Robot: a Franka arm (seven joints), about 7 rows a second.
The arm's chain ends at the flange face. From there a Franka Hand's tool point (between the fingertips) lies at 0.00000 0.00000 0.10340 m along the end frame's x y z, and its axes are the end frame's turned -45 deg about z.
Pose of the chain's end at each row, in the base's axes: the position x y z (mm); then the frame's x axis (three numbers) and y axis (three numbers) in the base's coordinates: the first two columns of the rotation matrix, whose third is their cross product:
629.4, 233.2, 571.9, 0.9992, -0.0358, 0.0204, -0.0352, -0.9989, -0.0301
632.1, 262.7, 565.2, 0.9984, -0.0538, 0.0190, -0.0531, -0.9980, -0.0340
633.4, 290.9, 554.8, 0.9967, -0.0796, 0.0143, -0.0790, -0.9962, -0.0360
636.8, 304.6, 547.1, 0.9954, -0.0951, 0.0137, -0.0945, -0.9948, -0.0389
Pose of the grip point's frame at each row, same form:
631.6, 236.2, 468.6, 0.7314, 0.6810, 0.0357, 0.6817, -0.7316, -0.0069
634.2, 266.1, 461.9, 0.7435, 0.6677, 0.0375, 0.6684, -0.7437, -0.0106
635.2, 294.5, 451.5, 0.7606, 0.6481, 0.0356, 0.6489, -0.7607, -0.0153
638.6, 308.5, 443.8, 0.7707, 0.6362, 0.0372, 0.6370, -0.7707, -0.0178

